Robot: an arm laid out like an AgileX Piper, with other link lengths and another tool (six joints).
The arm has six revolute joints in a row. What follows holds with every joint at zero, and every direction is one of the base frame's.
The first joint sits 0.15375 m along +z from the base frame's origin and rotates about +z.
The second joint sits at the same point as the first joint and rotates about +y.
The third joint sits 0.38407 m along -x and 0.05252 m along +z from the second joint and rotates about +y.
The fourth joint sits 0.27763 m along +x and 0.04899 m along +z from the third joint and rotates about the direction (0.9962, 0, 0.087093).
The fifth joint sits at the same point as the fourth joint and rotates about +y.
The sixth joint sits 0.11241 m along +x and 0.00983 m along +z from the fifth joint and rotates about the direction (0.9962, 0, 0.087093).
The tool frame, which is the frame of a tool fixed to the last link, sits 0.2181 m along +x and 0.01 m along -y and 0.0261 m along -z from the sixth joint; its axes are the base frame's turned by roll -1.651, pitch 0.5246 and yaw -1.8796 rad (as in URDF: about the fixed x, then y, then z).
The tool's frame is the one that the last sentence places.
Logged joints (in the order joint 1, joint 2, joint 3, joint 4, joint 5, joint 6), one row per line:
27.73, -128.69, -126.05, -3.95, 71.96, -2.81
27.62, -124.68, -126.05, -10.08, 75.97, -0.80
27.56, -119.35, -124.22, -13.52, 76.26, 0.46
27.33, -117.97, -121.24, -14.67, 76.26, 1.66
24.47, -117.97, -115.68, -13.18, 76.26, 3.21
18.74, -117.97, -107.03, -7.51, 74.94, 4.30
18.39, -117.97, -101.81, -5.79, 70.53, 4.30
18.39, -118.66, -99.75, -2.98, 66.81, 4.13
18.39, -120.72, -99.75, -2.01, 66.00, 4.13
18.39, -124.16, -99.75, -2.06, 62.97, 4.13
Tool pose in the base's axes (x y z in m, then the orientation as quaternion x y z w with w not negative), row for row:
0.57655, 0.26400, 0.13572, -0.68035, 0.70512, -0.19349, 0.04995
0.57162, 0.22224, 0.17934, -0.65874, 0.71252, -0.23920, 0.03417
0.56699, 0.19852, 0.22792, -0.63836, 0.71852, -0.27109, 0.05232
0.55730, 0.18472, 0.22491, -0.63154, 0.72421, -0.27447, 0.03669
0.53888, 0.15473, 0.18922, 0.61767, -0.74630, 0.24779, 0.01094
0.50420, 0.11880, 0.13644, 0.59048, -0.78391, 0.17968, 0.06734
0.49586, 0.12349, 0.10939, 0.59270, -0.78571, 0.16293, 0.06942
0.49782, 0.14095, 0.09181, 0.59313, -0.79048, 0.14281, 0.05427
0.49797, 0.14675, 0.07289, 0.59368, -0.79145, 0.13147, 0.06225
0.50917, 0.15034, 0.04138, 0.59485, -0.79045, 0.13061, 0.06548
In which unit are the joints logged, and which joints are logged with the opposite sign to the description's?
The joints are logged in degrees. Opposite sign: joint 2.
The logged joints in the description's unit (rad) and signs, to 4 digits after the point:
0.4840, 2.2461, -2.2000, -0.0689, 1.2559, -0.0490
0.4821, 2.1761, -2.2000, -0.1759, 1.3259, -0.0140
0.4810, 2.0831, -2.1680, -0.2360, 1.3310, 0.0080
0.4770, 2.0590, -2.1160, -0.2560, 1.3310, 0.0290
0.4271, 2.0590, -2.0190, -0.2300, 1.3310, 0.0560
0.3271, 2.0590, -1.8680, -0.1311, 1.3079, 0.0750
0.3210, 2.0590, -1.7769, -0.1011, 1.2310, 0.0750
0.3210, 2.0710, -1.7410, -0.0520, 1.1661, 0.0721
0.3210, 2.1070, -1.7410, -0.0351, 1.1519, 0.0721
0.3210, 2.1670, -1.7410, -0.0360, 1.0990, 0.0721

